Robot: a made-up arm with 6 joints. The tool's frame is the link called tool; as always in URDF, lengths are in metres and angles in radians. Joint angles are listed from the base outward. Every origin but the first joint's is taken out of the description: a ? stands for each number. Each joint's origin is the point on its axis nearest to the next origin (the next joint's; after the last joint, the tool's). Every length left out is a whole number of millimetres.
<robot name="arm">
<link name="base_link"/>
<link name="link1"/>
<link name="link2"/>
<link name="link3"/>
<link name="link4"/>
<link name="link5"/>
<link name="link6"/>
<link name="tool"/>
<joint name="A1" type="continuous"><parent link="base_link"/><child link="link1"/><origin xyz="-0.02 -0.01 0.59" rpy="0 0 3.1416"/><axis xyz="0 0 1"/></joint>
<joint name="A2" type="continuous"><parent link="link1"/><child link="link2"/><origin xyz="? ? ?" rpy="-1.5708 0 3.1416"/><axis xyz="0 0 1"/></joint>
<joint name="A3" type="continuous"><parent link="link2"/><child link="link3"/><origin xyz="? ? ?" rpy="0 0 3.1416"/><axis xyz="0 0 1"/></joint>
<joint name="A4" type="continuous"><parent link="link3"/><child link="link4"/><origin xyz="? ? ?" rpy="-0.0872 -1.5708 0"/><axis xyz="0 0 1"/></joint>
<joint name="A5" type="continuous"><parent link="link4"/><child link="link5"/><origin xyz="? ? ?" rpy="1.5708 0 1.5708"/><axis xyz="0 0 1"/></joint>
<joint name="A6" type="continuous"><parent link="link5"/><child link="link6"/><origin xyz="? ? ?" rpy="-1.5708 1.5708 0"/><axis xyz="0 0 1"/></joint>
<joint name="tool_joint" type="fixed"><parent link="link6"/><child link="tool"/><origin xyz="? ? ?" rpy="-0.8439 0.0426 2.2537"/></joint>
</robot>
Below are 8 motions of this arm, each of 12 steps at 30 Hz.
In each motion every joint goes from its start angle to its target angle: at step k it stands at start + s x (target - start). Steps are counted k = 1, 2, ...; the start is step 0. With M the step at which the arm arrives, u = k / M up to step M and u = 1 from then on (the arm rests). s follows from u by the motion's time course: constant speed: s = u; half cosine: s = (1 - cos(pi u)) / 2; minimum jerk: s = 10 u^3 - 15 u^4 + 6 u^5.
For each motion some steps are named. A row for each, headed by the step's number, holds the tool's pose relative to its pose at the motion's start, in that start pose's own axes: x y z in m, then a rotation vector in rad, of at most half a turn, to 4 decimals.
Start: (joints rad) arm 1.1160 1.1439 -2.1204 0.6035 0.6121 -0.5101
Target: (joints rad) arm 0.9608 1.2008 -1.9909 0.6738 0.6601 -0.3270
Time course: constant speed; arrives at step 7
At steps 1, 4, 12:
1: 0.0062 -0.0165 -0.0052 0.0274 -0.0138 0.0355
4: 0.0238 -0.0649 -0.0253 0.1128 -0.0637 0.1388
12: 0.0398 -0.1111 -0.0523 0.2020 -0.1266 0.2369

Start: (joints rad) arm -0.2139 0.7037 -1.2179 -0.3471 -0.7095 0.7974
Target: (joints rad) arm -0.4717 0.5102 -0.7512 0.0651 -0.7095 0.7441
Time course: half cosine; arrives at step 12
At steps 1, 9, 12:
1: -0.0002 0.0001 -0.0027 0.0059 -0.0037 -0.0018
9: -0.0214 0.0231 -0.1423 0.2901 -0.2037 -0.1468
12: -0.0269 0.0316 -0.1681 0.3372 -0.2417 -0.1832

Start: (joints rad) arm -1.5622 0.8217 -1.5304 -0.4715 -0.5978 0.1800
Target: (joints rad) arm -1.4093 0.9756 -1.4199 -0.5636 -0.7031 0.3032
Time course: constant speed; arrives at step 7
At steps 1, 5, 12:
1: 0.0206 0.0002 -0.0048 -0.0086 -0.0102 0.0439
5: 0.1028 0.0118 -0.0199 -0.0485 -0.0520 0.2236
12: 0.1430 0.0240 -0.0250 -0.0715 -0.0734 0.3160

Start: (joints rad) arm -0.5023 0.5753 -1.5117 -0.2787 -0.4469 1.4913
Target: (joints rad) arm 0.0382 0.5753 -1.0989 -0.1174 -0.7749 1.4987
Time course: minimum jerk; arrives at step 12
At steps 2, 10, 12:
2: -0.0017 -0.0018 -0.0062 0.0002 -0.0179 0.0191
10: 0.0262 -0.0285 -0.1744 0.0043 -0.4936 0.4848
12: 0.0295 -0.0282 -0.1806 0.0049 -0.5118 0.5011

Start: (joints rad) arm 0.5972 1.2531 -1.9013 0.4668 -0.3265 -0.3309
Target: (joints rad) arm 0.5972 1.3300 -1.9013 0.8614 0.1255 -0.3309
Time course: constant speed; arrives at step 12
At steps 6, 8, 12:
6: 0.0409 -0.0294 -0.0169 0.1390 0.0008 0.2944
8: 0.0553 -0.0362 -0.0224 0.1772 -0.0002 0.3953
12: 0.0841 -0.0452 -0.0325 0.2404 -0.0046 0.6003

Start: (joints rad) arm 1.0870 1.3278 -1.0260 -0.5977 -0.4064 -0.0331
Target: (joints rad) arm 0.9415 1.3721 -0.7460 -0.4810 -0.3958 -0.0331
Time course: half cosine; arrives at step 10
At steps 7, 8, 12:
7: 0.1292 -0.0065 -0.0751 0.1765 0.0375 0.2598
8: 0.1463 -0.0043 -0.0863 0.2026 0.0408 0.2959
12: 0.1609 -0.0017 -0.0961 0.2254 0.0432 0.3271

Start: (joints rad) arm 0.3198 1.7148 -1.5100 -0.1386 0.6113 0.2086
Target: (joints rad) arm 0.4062 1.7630 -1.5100 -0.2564 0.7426 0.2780
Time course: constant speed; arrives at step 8
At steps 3, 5, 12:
3: 0.0212 -0.0082 0.0073 0.0506 0.0484 0.0073
5: 0.0352 -0.0135 0.0114 0.0851 0.0792 0.0101
12: 0.0557 -0.0211 0.0167 0.1379 0.1233 0.0109

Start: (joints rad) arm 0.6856 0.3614 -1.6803 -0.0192 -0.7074 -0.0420
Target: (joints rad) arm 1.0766 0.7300 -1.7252 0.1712 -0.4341 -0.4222
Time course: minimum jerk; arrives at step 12
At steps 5, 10, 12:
5: 0.0590 -0.0451 -0.0647 0.1937 0.0411 0.1233
10: 0.1984 -0.0623 -0.1585 0.4355 0.1458 0.4282
12: 0.2072 -0.0608 -0.1625 0.4446 0.1525 0.4484

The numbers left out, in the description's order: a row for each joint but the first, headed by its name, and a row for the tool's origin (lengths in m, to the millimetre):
A2: 0.02 0.02 0
A3: -0.25 -0.02 0
A4: -0.447 0.072 0
A5: 0.03 -0.032 0
A6: 0.019 0.144 0
tool: -0.02 -0.019 0

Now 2 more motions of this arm.
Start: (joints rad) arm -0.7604 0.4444 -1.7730 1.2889 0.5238 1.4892
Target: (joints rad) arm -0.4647 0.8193 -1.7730 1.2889 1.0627 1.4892
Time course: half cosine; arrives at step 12
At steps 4, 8, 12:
4: -0.0605 -0.0051 0.0300 0.1220 -0.1675 -0.0176
8: -0.1848 -0.0285 0.0524 0.4048 -0.4883 -0.0268
12: -0.2439 -0.0451 0.0453 0.5642 -0.6396 -0.0193

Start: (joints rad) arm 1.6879 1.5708 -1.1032 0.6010 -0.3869 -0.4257
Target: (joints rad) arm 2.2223 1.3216 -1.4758 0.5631 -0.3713 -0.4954
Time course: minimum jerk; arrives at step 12
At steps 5, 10, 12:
5: -0.0104 0.1404 0.0847 -0.2825 -0.0074 0.0009
10: -0.0685 0.4181 0.1311 -0.7607 -0.0986 0.0594
12: -0.0739 0.4334 0.1296 -0.7866 -0.1069 0.0650

